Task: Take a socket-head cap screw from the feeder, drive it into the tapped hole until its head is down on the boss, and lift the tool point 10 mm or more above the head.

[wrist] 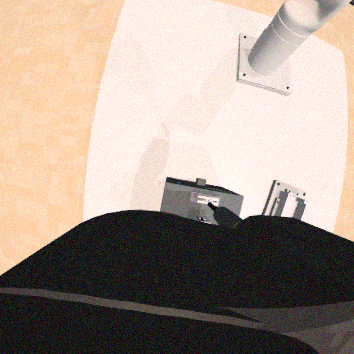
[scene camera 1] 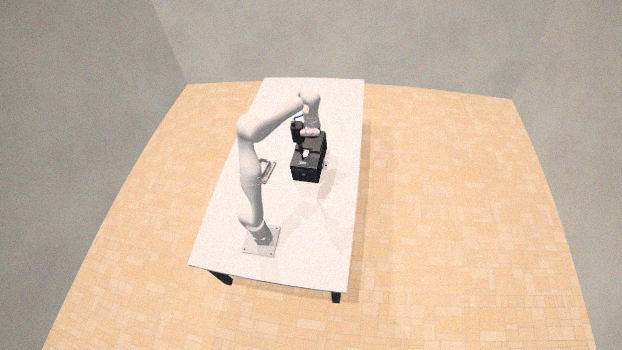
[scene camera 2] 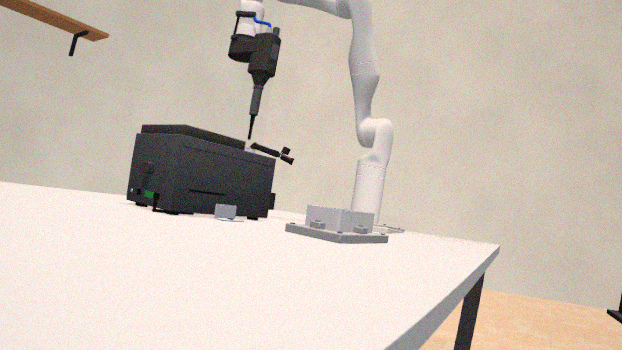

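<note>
The black screw feeder [scene camera 1: 306,173] [scene camera 2: 215,172] [wrist: 177,201] stands on the table. My screwdriver's tip [scene camera 1: 302,158] [scene camera 2: 249,138] [wrist: 209,204] points down, a short way above the small light pickup area on the feeder's top in scene camera 2. The tip looks thin and dark. Whether a screw is on it is too small to tell. A grey block [scene camera 2: 325,217] sits on a flat fixture plate [scene camera 2: 312,232] [scene camera 1: 270,172] [wrist: 271,196], beside the feeder and apart from it. The tapped hole and boss cannot be made out.
A thin black jointed bracket [scene camera 2: 267,150] reaches out from the feeder's top. A small grey angle piece [scene camera 2: 225,211] is beside the feeder. The arm's base plate [scene camera 1: 275,245] [wrist: 245,75] is bolted to the white table [scene camera 1: 320,270] [scene camera 2: 200,290]. A wooden shelf [scene camera 2: 55,18] hangs on the wall.
</note>
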